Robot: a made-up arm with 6 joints.
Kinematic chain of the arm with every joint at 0, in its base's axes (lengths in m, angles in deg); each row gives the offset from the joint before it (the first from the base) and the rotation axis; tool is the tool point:
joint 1: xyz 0 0 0.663 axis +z
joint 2: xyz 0.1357 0 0 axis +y
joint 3: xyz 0 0 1.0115 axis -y
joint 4: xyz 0 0 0.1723 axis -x
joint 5: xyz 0.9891 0 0 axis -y
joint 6: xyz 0.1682 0 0 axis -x
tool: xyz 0 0 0
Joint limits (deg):
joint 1: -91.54..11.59
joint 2: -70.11..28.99
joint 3: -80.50..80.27
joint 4: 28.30..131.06
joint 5: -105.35..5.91
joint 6: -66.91..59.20
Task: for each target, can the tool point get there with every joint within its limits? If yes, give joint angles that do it. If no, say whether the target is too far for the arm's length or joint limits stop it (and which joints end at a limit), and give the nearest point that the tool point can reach.
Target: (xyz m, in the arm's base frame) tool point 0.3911 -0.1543 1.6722
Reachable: yes | joints -6.54 -50.88 -38.26 69.43 -43.69 -40.23
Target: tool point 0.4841 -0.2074 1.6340
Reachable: yes | joints -5.33 -40.45 -40.75 102.00 -79.14 -7.20
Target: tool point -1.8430 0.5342 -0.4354
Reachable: no: joint limits stop it (at a limit: joint 2, joint 3, joint 4, joint 5) | nearest point -1.7083 0.4952 1.2316 | short by 1.673 m
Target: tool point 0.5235 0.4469 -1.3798
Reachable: no: joint limits stop it (at a limit: joint 1, joint 2, joint 5) | nearest point 0.6014 0.1367 0.3769 | short by 1.786 m
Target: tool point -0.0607 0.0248 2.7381
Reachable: yes | joints -39.36 -23.87 47.12 98.34 -6.67 -15.84
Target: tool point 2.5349 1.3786 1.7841
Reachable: no: too far | nearest point 1.7486 0.3760 1.6765 | short by 1.279 m
